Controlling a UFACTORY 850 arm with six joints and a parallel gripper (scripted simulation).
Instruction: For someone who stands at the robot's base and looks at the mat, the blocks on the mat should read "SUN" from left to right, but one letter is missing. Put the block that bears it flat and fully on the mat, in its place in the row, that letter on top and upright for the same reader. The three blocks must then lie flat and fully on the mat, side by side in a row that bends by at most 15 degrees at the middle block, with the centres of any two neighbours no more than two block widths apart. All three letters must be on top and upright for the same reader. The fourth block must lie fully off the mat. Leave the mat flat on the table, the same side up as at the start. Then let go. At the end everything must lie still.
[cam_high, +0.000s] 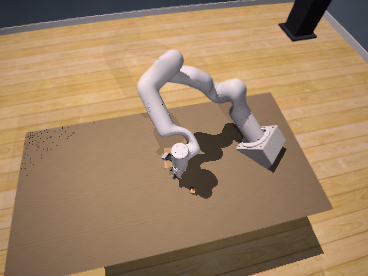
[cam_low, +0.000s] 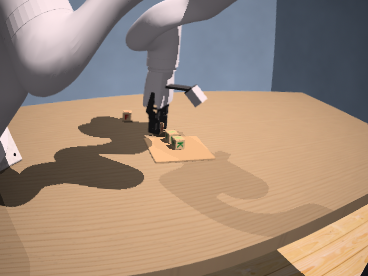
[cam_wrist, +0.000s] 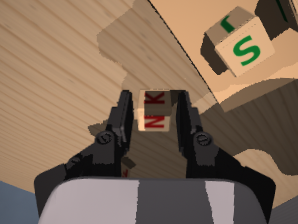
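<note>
The N block is 1 cm below my hand. From my hand the other things lie so: tan mat (12 cm to the right, 2 cm below).
</note>
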